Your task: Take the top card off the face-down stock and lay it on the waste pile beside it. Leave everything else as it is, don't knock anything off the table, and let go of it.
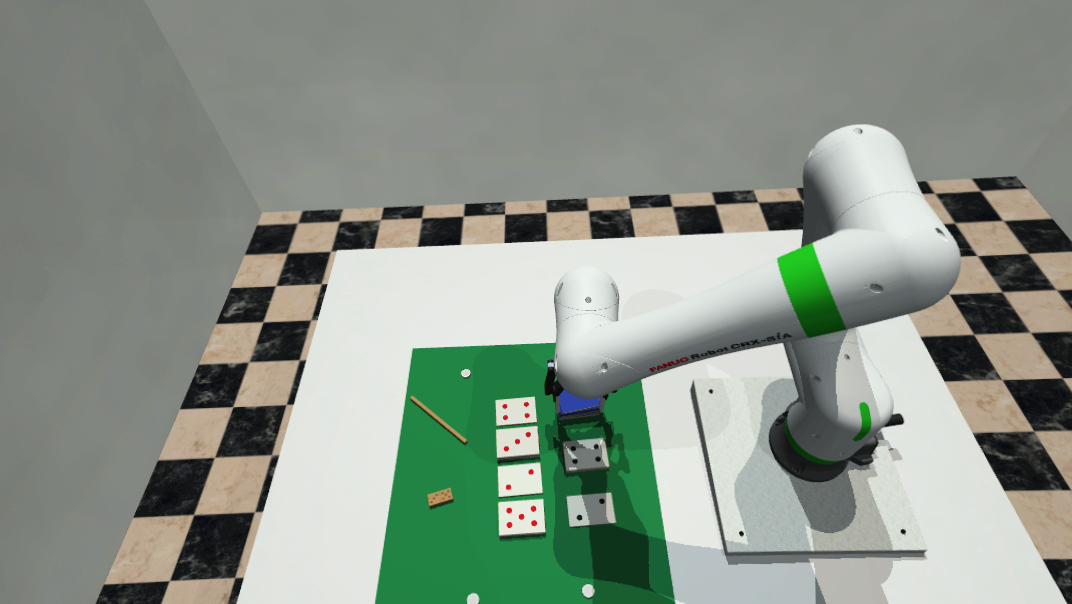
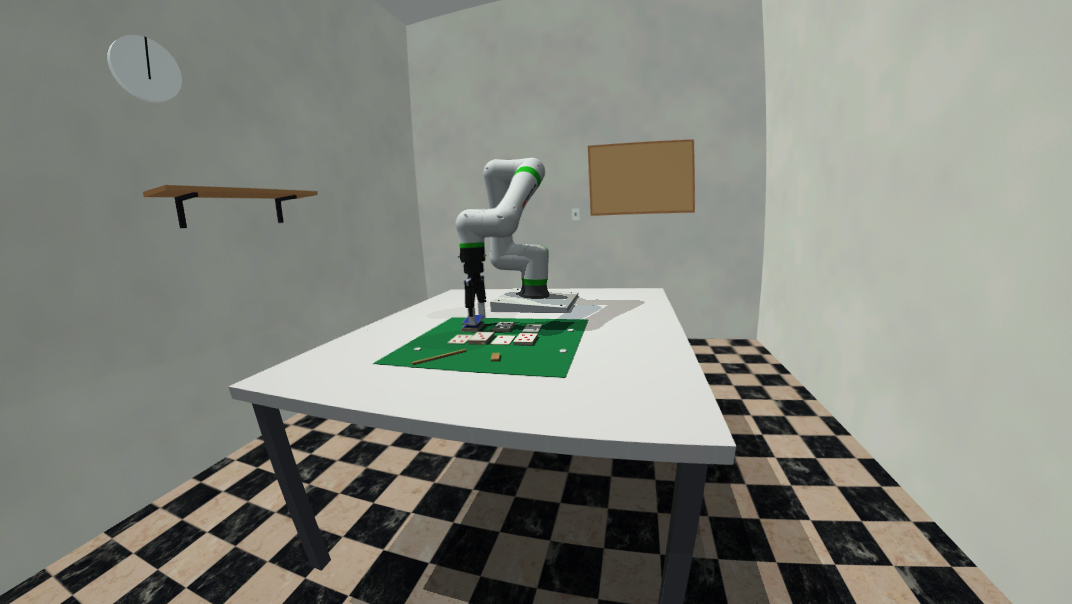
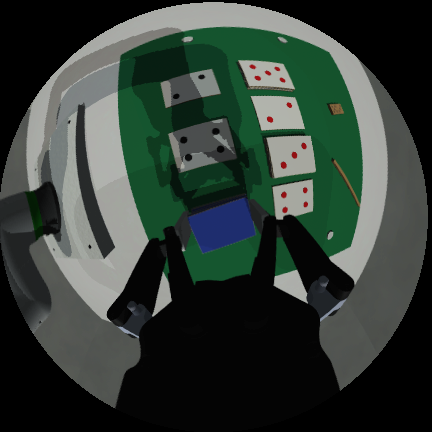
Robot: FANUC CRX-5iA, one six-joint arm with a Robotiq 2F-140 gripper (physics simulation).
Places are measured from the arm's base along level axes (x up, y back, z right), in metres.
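Pixels of known places: gripper, fingertip midpoint: (image 1: 579, 406) (image 2: 477, 321) (image 3: 219, 213); arm's base, link origin: (image 1: 807, 445) (image 2: 534, 295) (image 3: 50, 207).
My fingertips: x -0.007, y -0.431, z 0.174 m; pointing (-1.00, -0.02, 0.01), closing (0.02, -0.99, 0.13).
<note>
Ahead of a thing's pixels: the offset from my fingertips to its top centre. Level surfaces: height alone.
The face-down stock's blue top card @[dx +0.016, dy +0.001, dz +0.017 m] (image 1: 579, 402) (image 2: 473, 319) (image 3: 221, 226) lies level between my fingertips. My gripper (image 1: 580, 405) (image 2: 472, 321) (image 3: 219, 213) points down and is shut on the card's two short sides. A dark edge shows under the card. How much of the stock is between the fingers, and whether there is a gap below the card, I cannot tell. The waste pile @[dx -0.013, dy -0.008, dz -0.104 m] (image 1: 585, 455) (image 2: 503, 327) (image 3: 202, 145), face up with four black pips, lies beside the stock, apart from it and in the arm's shadow.
A card with two black pips @[dx -0.022, dy -0.022, dz -0.215 m] (image 1: 591, 509) (image 3: 191, 88) lies beyond the waste pile. Several red-pip cards stand in a parallel row, the four-pip one @[dx -0.022, dy -0.137, dz +0.027 m] (image 1: 516, 411) (image 3: 293, 198) near my finger. A thin stick @[dx -0.019, dy -0.310, dz +0.039 m] (image 1: 438, 419) and a small brown block @[dx -0.018, dy -0.315, dz -0.139 m] (image 1: 440, 497) lie on the green mat @[dx -0.026 m] (image 1: 465, 540).
</note>
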